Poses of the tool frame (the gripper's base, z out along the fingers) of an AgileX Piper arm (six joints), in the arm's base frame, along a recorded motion.
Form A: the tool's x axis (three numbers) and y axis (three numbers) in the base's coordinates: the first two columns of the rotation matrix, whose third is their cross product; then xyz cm.
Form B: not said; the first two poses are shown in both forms.
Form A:
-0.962 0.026 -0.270 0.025 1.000 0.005 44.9 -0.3 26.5
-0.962 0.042 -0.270 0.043 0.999 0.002 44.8 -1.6 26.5
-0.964 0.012 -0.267 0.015 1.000 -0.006 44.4 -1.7 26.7
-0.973 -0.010 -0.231 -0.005 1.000 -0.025 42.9 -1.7 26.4
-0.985 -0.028 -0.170 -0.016 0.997 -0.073 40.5 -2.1 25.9
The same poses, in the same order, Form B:
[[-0.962 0.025 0.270 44.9], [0.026 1.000 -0.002 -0.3], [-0.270 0.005 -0.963 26.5], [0 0 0 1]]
[[-0.962 0.043 0.270 44.8], [0.042 0.999 -0.010 -1.6], [-0.270 0.002 -0.963 26.5], [0 0 0 1]]
[[-0.964 0.015 0.267 44.4], [0.012 1.000 -0.010 -1.7], [-0.267 -0.006 -0.964 26.7], [0 0 0 1]]
[[-0.973 -0.005 0.231 42.9], [-0.010 1.000 -0.023 -1.7], [-0.231 -0.025 -0.973 26.4], [0 0 0 1]]
[[-0.985 -0.016 0.172 40.5], [-0.028 0.997 -0.069 -2.1], [-0.170 -0.073 -0.982 25.9], [0 0 0 1]]

